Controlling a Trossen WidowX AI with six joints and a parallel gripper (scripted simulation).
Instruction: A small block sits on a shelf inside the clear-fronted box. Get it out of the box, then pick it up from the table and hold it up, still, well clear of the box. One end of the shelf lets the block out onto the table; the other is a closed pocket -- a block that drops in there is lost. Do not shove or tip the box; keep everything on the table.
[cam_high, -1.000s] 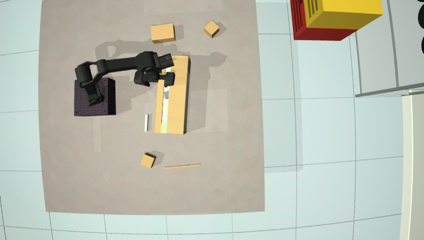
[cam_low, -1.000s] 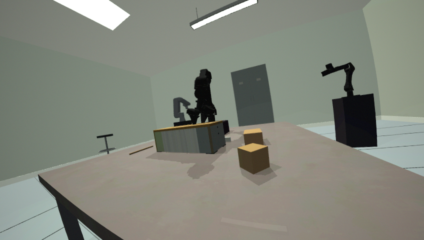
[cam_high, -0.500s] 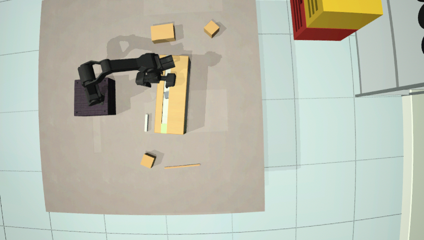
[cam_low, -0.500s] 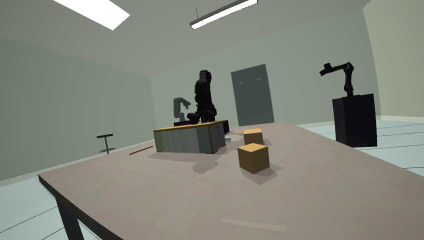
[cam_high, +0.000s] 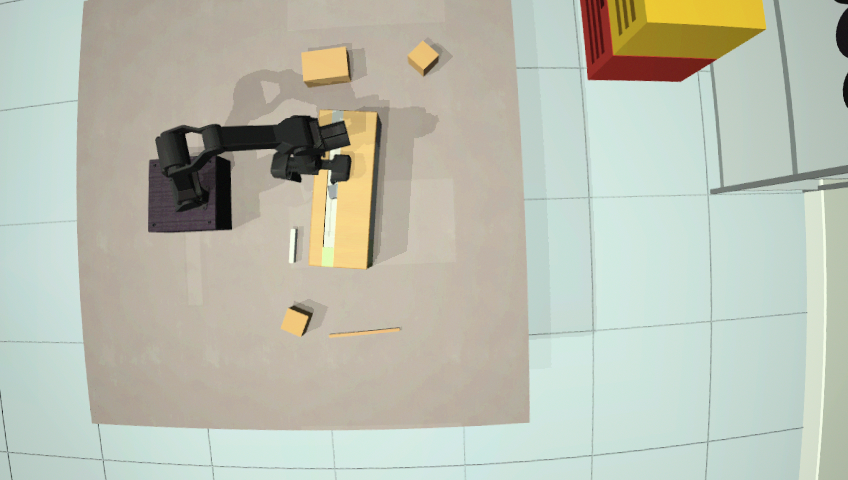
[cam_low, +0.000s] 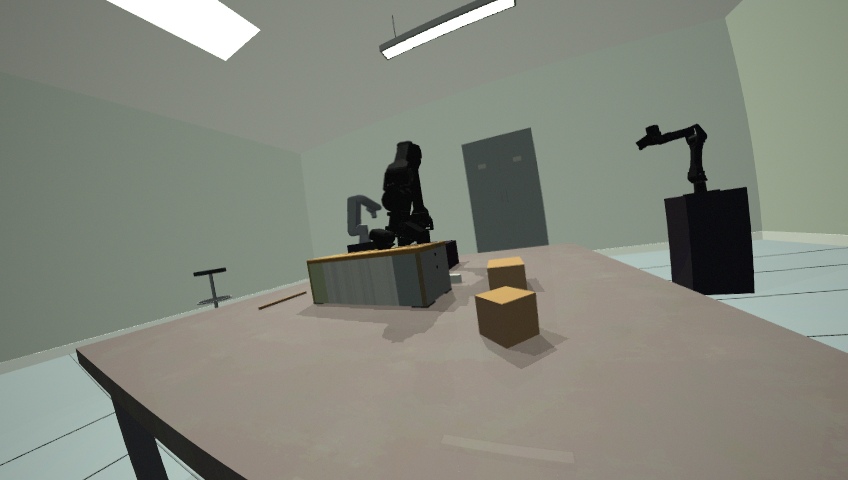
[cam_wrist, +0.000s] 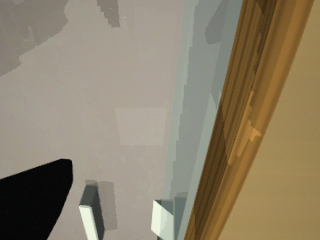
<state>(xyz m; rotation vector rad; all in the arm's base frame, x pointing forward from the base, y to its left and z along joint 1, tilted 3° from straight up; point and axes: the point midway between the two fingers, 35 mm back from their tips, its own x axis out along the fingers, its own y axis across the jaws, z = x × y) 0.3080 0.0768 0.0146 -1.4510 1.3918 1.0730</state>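
Right now the grey block is 50 mm ahead of my gripper tip and 20 mm to the right of it. Also, from my gripper tip: thin stick (380 mm to the right, 150 mm ahead, 80 mm below); tan slab (320 mm to the left, 60 mm below, 20 mm behind).
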